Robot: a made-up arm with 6 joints.
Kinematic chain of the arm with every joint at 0, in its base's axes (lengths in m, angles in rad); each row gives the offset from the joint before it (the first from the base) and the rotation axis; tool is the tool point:
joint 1: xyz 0 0 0.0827 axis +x
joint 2: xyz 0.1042 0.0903 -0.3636 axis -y
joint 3: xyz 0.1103 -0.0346 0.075 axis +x
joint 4: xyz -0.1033 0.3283 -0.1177 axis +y
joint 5: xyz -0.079 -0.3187 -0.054 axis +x
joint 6: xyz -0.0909 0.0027 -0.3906 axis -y
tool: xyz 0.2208 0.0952 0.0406
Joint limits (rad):
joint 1: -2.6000..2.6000
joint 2: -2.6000..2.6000
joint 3: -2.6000..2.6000
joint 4: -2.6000..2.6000
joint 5: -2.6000..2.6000
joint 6: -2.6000..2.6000
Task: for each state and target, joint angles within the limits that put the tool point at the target. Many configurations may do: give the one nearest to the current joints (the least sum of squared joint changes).
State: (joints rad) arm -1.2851 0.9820 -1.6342 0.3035 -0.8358 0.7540
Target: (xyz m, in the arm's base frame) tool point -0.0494 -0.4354 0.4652
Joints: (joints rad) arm -1.6232 1.2033 -1.4933 0.5189 -0.6264 0.4015
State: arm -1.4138 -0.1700 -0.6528 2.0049 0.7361 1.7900
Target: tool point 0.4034 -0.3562 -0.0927
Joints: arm -1.9427 -0.6122 -0.0896 2.6000 0.6380 2.1111
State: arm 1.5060 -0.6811 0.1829 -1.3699 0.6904 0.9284
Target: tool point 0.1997 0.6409 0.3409
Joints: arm 1.5481 -0.8171 0.0844 -1.1542 0.3745 0.3764
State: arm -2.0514 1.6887 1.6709 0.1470 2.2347 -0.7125
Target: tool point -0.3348 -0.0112 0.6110
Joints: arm -2.6000 1.7922 1.8621 0.0819 2.0956 -1.0739
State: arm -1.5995 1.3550 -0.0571 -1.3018 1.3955 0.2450
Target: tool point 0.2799 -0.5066 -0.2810
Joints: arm -1.6871 1.1803 -0.5068 -1.4064 1.5590 -0.4086
